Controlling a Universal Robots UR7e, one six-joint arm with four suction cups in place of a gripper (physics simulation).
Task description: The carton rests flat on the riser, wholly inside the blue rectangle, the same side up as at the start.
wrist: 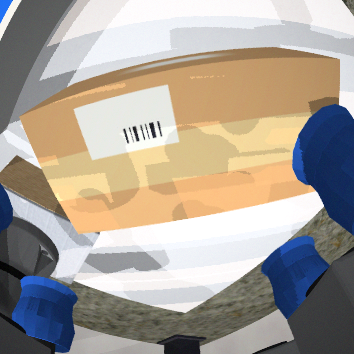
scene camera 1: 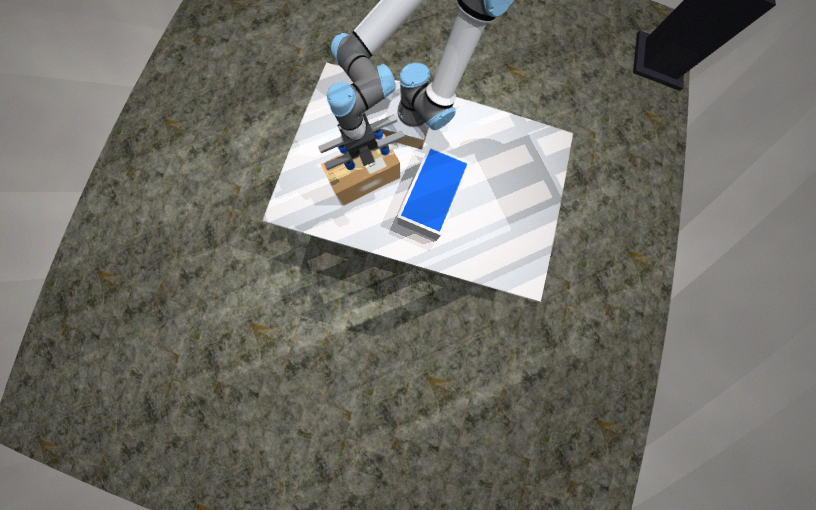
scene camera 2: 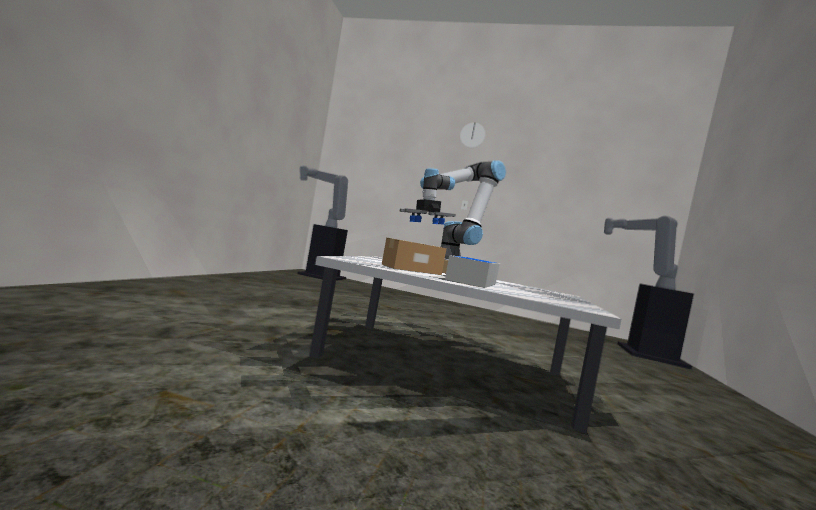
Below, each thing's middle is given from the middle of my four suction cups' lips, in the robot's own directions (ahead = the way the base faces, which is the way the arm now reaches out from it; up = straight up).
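Scene:
Suction cup 200 mm above brown carton [scene camera 1: 349, 185], 40 mm to the left of it. Grey riser [scene camera 2: 476, 272]: 220 mm below my suction cup, 300 mm to the left of it.

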